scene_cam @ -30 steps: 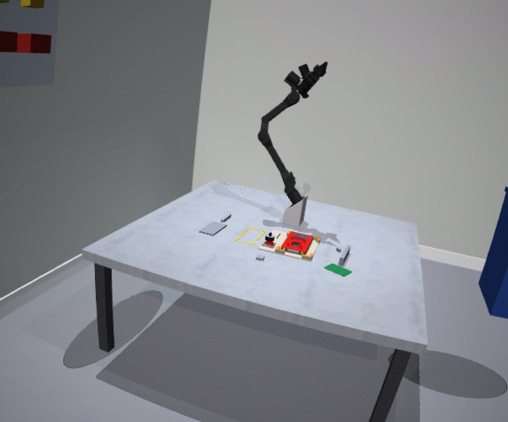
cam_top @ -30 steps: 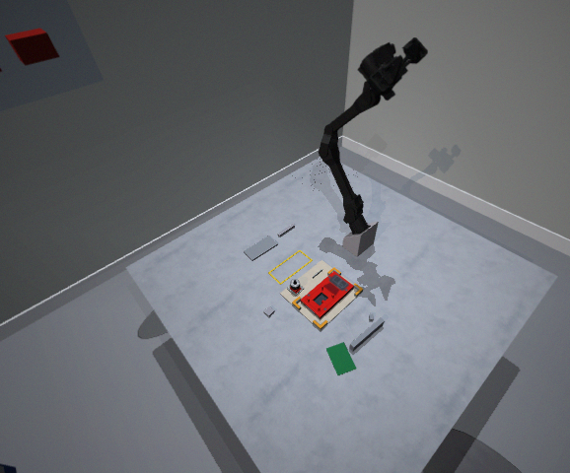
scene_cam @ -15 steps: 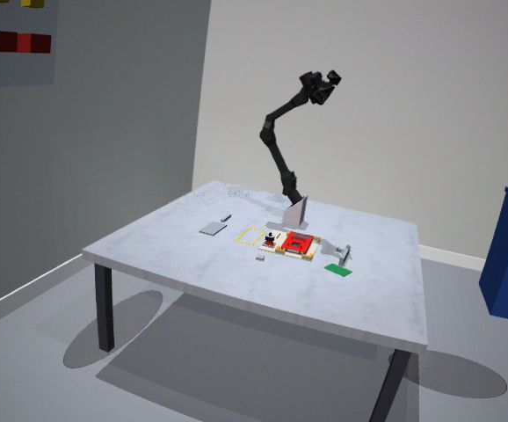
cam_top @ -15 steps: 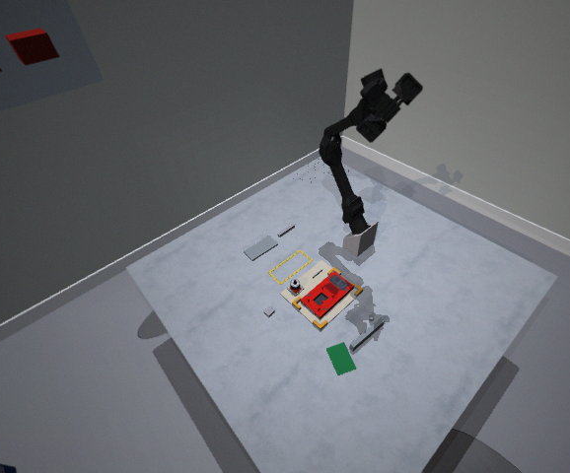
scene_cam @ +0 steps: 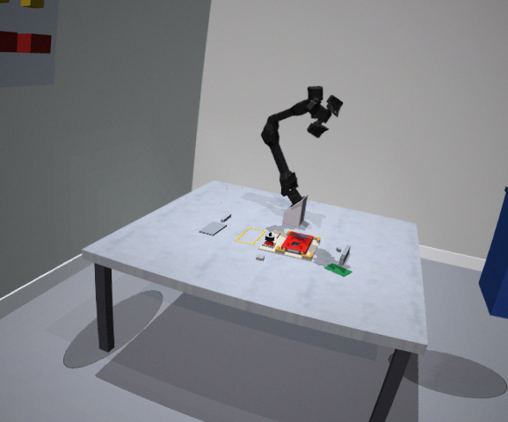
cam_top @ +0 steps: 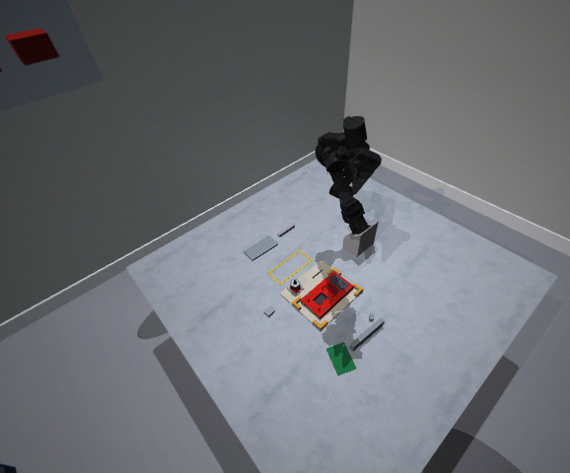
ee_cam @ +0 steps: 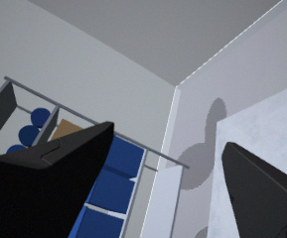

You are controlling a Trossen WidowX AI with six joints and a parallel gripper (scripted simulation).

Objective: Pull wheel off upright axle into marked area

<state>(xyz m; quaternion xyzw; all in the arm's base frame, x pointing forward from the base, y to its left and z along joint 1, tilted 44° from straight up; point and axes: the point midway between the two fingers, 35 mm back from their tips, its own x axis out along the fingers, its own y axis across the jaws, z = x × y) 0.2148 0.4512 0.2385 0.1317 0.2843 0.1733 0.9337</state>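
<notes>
The wheel is 70 mm ahead of my gripper tip, 170 mm to the right of it and 520 mm below it. Round my gripper tip: grey bar: 20 mm behind, 150 mm to the left, 540 mm below; then small grey cube: 210 mm ahead, 150 mm to the right, 560 mm below; then green card: 110 mm ahead, 160 mm to the left, 560 mm below.
</notes>
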